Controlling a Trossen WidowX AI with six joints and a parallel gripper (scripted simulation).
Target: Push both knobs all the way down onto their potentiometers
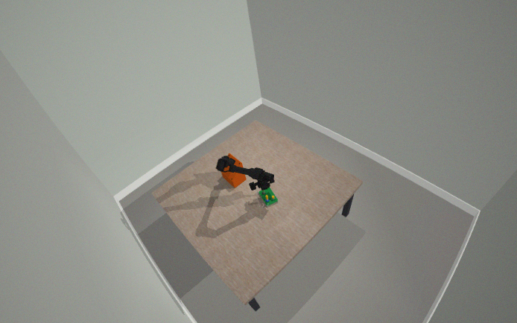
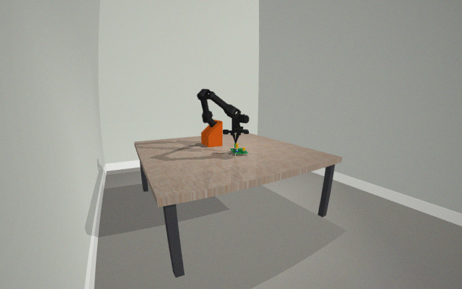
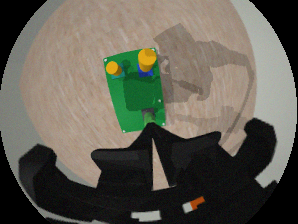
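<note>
The knob is 7 cm ahead of my gripper tip and 4 cm to the right of it.
</note>
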